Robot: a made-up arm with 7 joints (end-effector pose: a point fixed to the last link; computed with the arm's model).
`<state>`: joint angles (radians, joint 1 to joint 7).
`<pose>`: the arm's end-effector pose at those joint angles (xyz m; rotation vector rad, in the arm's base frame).
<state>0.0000 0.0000 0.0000 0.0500 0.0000 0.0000 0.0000</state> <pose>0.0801 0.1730 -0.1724 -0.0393 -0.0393 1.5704</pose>
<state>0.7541 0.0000 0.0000 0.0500 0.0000 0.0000 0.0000</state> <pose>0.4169 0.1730 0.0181 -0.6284 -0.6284 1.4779</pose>
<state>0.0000 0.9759 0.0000 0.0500 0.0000 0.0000 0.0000</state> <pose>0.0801 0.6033 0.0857 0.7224 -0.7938 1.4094</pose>
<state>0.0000 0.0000 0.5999 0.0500 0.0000 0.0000 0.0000</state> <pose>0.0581 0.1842 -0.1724 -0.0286 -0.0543 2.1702</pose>
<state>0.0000 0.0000 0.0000 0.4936 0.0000 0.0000 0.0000</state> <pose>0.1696 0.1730 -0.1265 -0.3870 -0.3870 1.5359</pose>
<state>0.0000 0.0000 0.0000 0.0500 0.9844 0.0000 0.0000</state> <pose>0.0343 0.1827 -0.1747 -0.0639 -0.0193 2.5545</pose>
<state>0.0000 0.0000 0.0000 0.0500 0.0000 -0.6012 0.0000</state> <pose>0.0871 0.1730 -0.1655 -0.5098 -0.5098 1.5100</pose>
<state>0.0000 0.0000 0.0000 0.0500 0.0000 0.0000 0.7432</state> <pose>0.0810 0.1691 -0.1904 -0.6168 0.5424 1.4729</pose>
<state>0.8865 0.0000 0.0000 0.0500 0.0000 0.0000 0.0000</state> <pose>0.4569 0.1730 0.0749 -0.7306 -0.7306 1.4445</pose>
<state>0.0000 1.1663 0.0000 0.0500 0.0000 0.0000 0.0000</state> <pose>0.0801 0.6473 0.1774 0.8682 -0.9367 1.3455</pose>
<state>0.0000 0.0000 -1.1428 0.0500 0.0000 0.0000 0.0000</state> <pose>0.0904 0.1289 -0.1724 -0.0492 -0.0107 0.4279</pose>
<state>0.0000 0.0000 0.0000 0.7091 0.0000 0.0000 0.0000</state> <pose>0.2038 0.1730 -0.0910 -0.5548 -0.5548 1.4987</pose>
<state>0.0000 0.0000 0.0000 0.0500 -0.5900 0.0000 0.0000</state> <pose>0.0959 0.1488 -0.1716 -0.0245 -0.0459 0.9806</pose>
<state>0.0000 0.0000 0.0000 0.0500 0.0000 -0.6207 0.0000</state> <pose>0.0872 0.1730 -0.1652 -0.5250 -0.5250 1.5063</pose>
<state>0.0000 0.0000 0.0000 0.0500 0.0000 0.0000 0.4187</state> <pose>0.0807 0.1725 -0.1829 -0.3665 0.2893 1.5350</pose>
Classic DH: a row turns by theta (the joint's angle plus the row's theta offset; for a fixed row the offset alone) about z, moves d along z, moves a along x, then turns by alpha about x. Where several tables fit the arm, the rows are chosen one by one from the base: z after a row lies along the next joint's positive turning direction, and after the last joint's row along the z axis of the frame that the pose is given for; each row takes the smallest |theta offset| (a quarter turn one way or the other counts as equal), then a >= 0, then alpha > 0; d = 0 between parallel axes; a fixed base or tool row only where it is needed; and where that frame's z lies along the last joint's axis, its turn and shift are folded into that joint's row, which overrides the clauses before.
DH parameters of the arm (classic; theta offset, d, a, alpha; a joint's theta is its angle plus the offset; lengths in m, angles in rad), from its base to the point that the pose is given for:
base (fixed): 0 0.348 0.008 1.5708
joint 1: 1.5708 -0.145 0.014 1.5708
joint 2: 1.5708 0.043 0.002 1.5708
joint 3: -1.5708 -0.313 0.028 -1.5708
joint 4: 0 0.008 -0.014 1.5708
joint 5: 0 -0.209 -0.025 1.5708
joint 6: -1.5708 0.013 0.019 -1.5708
joint 7: -1.5708 -0.007 0.025 1.5708
tool (fixed): 0 0.004 0 0

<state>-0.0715 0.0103 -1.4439 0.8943 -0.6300 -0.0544 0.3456</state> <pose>0.0498 -0.0435 -0.0531 -0.8046 0.0622 -0.5943</pose>
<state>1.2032 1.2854 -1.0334 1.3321 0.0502 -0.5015 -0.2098</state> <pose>0.2735 0.4067 0.4249 -0.5906 -1.9267 -0.2479</pose>
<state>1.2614 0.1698 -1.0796 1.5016 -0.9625 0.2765 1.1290</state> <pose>0.3350 -0.0084 0.3908 0.0248 -1.1135 -0.8010</pose>
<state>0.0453 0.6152 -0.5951 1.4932 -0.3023 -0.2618 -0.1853</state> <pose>0.2321 0.2234 0.0941 -0.9079 -1.2297 0.1691</pose>
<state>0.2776 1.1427 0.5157 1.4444 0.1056 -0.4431 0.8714</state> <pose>0.2124 0.4594 0.4195 -0.5112 -1.5606 -0.1316</pose>
